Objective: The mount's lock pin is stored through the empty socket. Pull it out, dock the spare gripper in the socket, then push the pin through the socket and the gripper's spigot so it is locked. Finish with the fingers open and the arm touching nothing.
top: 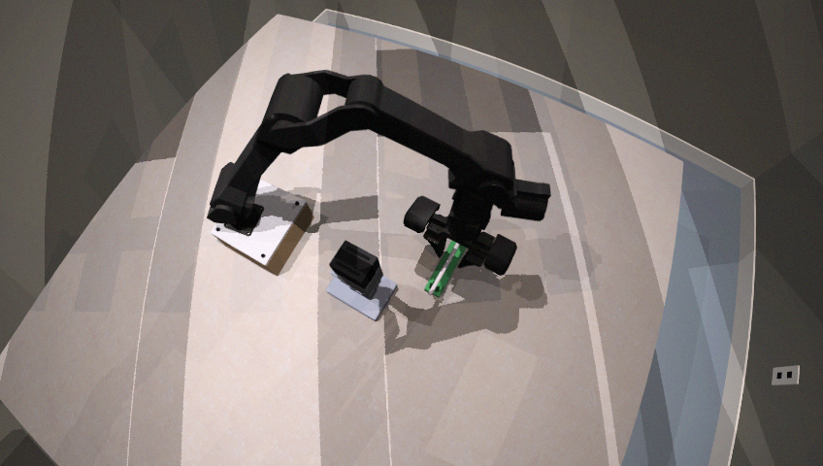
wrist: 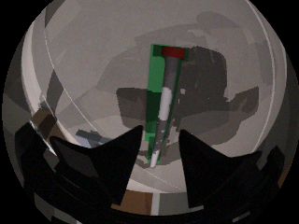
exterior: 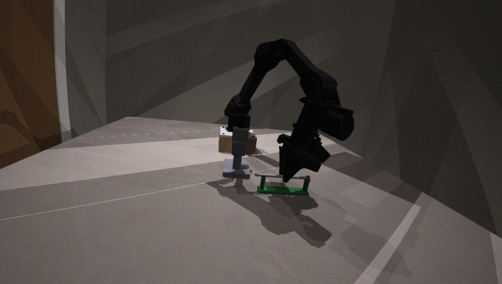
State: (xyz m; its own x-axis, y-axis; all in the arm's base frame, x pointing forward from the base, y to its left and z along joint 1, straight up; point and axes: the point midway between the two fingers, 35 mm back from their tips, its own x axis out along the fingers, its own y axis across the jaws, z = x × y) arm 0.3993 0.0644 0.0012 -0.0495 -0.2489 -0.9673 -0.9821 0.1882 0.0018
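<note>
Right now the green cradle is 10 mm to the left of my gripper tip and 20 mm below it. Also, from my gripper tip: grey mount: 130 mm behind, 90 mm to the right, 10 mm above; spare gripper: 130 mm behind, 100 mm to the right, 90 mm above.
</note>
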